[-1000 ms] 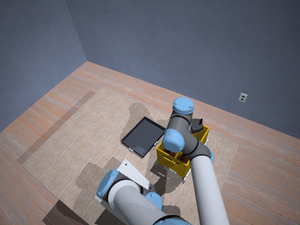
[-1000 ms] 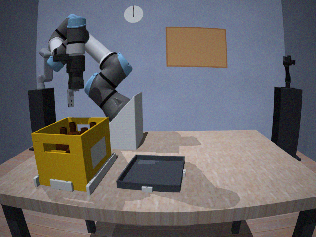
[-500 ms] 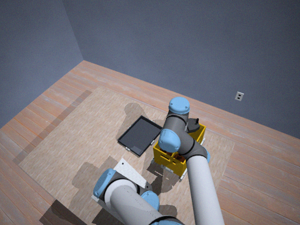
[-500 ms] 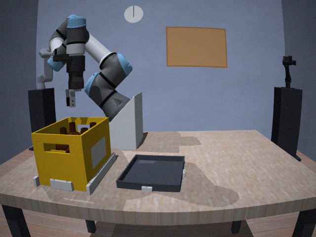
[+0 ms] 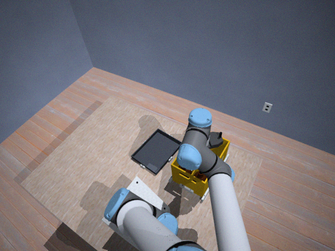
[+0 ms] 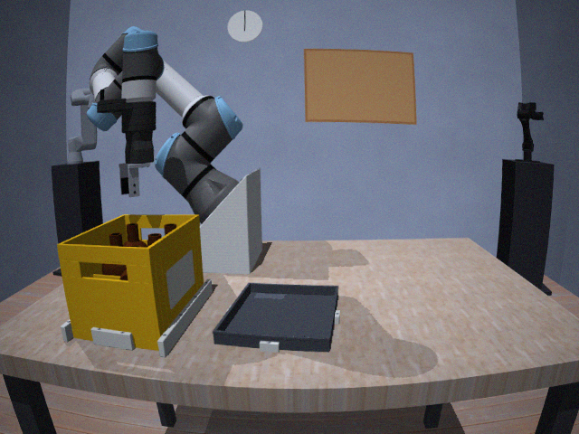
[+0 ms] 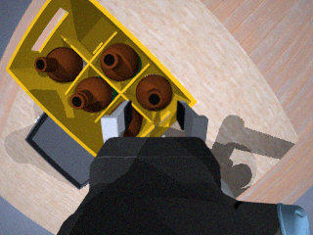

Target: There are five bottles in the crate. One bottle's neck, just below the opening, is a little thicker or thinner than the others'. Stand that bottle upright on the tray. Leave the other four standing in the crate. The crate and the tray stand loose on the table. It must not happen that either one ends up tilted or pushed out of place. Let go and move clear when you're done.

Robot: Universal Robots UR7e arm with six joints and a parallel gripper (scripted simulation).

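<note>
Right now my hand is 160 mm above the yellow crate, 90 mm short of it and 60 mm to the right of it. Round my hand: dark tray: 320 mm to the left, 230 mm below, 30 mm ahead; then bottle: 170 mm ahead, 150 mm below, 110 mm to the left.
</note>
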